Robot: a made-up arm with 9 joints. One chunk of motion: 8 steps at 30 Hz.
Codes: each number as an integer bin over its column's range. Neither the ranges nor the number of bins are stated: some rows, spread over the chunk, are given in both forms.
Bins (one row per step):
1: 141 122 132 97 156 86 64 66 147
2: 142 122 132 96 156 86 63 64 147
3: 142 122 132 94 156 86 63 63 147
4: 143 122 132 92 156 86 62 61 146
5: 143 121 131 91 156 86 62 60 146
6: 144 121 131 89 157 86 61 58 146
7: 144 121 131 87 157 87 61 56 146
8: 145 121 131 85 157 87 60 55 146
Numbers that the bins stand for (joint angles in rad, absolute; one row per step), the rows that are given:
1: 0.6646 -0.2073 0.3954 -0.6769 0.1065 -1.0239 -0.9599 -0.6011 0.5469
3: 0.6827 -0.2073 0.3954 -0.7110 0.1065 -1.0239 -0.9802 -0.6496 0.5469
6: 0.7189 -0.2187 0.3731 -0.7678 0.1153 -1.0239 -1.0209 -0.7306 0.5238
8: 0.7371 -0.2187 0.3731 -0.8133 0.1153 -1.0078 -1.0412 -0.7792 0.5238
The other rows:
2: 0.6827 -0.2073 0.3954 -0.6882 0.1065 -1.0239 -0.9802 -0.6335 0.5469
4: 0.7008 -0.2073 0.3954 -0.7337 0.1065 -1.0239 -1.0005 -0.6820 0.5238
5: 0.7008 -0.2187 0.3731 -0.7451 0.1065 -1.0239 -1.0005 -0.6982 0.5238
7: 0.7189 -0.2187 0.3731 -0.7906 0.1153 -1.0078 -1.0209 -0.7630 0.5238

